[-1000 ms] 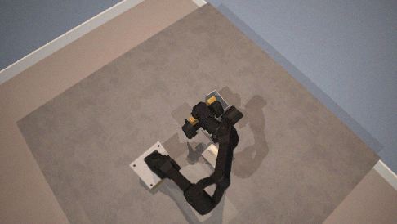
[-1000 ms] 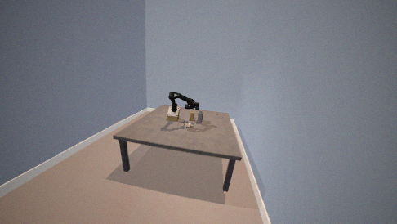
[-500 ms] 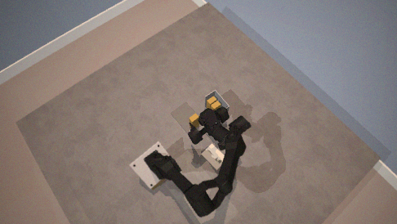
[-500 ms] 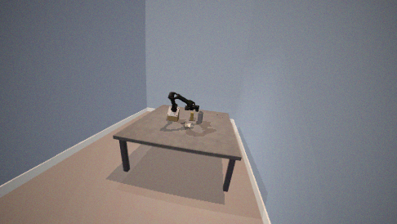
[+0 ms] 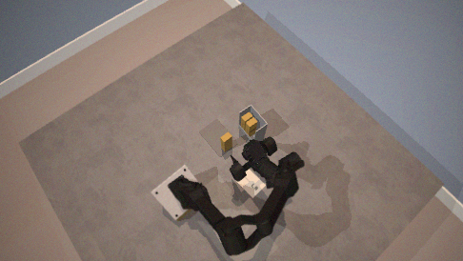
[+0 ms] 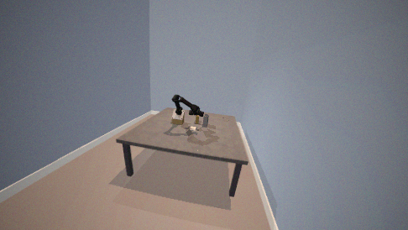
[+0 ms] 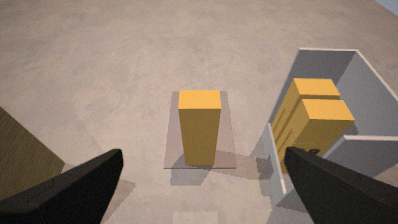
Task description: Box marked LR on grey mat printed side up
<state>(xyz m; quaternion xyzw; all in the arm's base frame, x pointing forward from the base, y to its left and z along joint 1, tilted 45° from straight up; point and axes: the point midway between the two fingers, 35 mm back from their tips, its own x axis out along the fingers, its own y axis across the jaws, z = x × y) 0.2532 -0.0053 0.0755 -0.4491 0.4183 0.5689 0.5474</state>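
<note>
My gripper tip is 16 cm above the grey mat and 14 cm to the right of it.
</note>
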